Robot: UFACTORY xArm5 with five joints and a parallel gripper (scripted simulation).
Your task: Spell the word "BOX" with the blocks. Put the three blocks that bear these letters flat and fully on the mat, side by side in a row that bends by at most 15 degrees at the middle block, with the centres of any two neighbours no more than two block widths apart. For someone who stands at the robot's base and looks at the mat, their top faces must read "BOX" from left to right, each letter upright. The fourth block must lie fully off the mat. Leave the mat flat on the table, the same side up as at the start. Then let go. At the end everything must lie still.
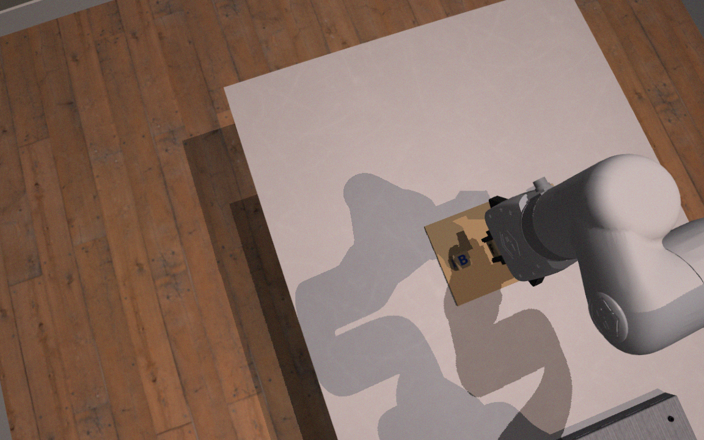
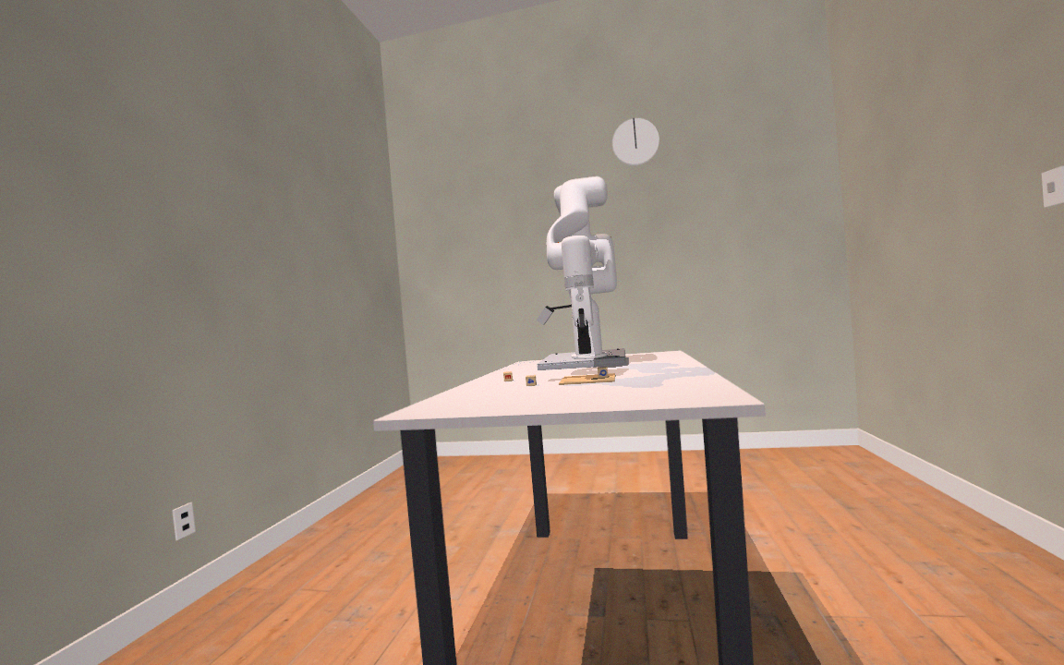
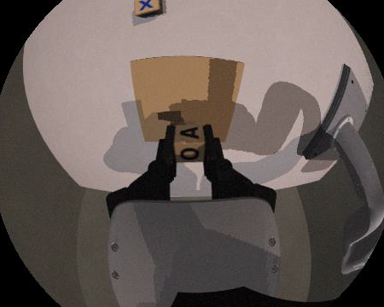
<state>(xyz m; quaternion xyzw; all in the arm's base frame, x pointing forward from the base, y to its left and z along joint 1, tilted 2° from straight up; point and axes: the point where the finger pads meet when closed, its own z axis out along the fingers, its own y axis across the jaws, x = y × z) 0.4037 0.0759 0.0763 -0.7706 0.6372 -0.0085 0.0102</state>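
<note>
Right now the tan mat is 90 mm below my hand.
</note>
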